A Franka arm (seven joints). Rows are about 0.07 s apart.
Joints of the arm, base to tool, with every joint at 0 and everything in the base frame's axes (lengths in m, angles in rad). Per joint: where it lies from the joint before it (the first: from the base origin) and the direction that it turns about. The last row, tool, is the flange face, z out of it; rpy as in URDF.
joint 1: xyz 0 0 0.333 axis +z
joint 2: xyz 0 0 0 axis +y
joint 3: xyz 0 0 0.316 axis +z
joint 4: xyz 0.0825 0 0 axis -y
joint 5: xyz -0.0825 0 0.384 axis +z
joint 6: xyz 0 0 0 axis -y
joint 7: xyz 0.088 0 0 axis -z
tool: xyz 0 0 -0.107 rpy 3.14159 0 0
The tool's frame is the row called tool.
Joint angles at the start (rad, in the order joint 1, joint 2, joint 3, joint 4, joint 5, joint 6, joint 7): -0.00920, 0.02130, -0.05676, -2.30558, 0.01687, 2.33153, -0.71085
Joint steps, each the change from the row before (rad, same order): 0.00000, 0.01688, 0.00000, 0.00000, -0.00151, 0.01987, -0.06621; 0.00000, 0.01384, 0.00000, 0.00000, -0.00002, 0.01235, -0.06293; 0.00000, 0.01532, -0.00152, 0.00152, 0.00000, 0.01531, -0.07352; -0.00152, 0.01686, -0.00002, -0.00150, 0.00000, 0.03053, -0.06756; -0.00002, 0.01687, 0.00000, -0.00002, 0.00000, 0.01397, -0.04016; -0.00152, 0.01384, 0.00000, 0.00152, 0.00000, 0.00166, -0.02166; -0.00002, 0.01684, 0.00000, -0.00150, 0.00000, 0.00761, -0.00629; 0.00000, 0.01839, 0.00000, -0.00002, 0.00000, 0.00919, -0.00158; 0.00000, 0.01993, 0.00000, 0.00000, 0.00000, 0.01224, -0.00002
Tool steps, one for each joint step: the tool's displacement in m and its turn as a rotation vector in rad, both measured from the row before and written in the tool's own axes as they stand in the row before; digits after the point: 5 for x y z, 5 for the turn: 0.00151, 0.00145, 0.00692, -0.00369, 0.00072, -0.06710; 0.00080, 0.00088, 0.00605, 0.00040, -0.00169, -0.06284; 0.00064, 0.00199, 0.00593, -0.00193, 0.00013, -0.07192; 0.00075, 0.00244, 0.00666, -0.01063, 0.00616, -0.06592; 0.00042, 0.00079, 0.00756, 0.00179, -0.00254, -0.04008; -0.00065, 0.00056, 0.00645, 0.00862, -0.00627, -0.02011; -0.00030, -0.00032, 0.00871, 0.00866, -0.00638, -0.00621; -0.00001, 0.00016, 0.00880, 0.00732, -0.00567, -0.00154; 0.00008, 0.00031, 0.00934, 0.00594, -0.00500, 0.00001
